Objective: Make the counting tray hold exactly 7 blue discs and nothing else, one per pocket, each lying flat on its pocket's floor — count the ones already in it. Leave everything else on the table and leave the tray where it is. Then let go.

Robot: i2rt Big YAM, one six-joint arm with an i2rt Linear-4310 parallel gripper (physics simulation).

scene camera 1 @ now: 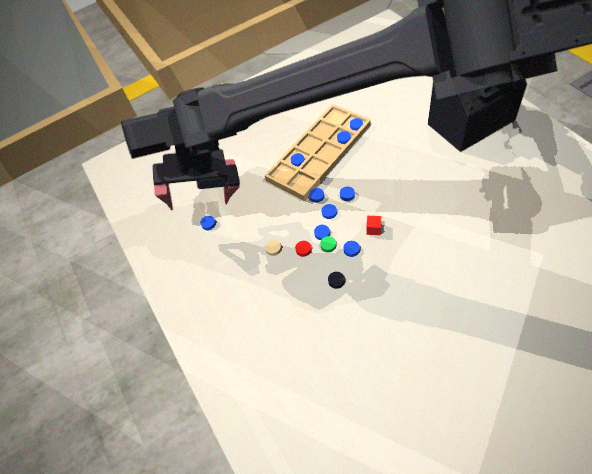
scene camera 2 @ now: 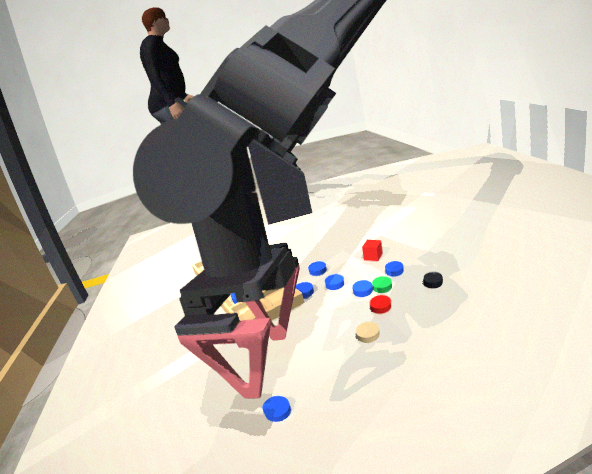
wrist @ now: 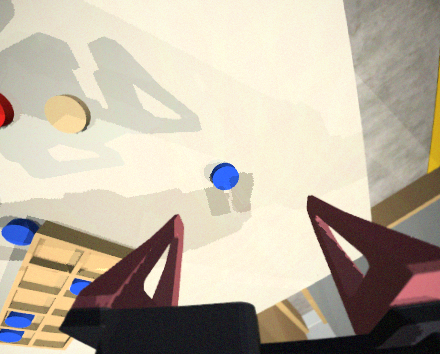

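Note:
The wooden counting tray (scene camera 1: 283,188) (wrist: 85,238) holds three blue discs (scene camera 1: 356,123) (scene camera 1: 343,137) (scene camera 1: 297,159), each in its own pocket and looking flat. A lone blue disc (scene camera 1: 208,223) (scene camera 2: 276,408) (wrist: 225,176) lies flat near the table's left edge in scene camera 1. My gripper (scene camera 1: 199,205) (scene camera 2: 265,367) (wrist: 242,211) is open and empty, above the table close to this lone disc. The disc shows ahead of the fingertips in the wrist view. Several more blue discs (scene camera 1: 316,195) (scene camera 1: 329,211) (scene camera 1: 351,248) lie loose beyond the tray's near end. In scene camera 2 my gripper hides much of the tray.
A tan disc (scene camera 1: 273,247) (scene camera 2: 367,332) (wrist: 66,114), a red disc (scene camera 1: 303,248) (scene camera 2: 380,304), a green disc (scene camera 1: 328,244) (scene camera 2: 382,284), a black disc (scene camera 1: 336,280) (scene camera 2: 433,280) and a red cube (scene camera 1: 374,225) (scene camera 2: 372,250) rest on the table. The forearm passes above the tray's left side in scene camera 1.

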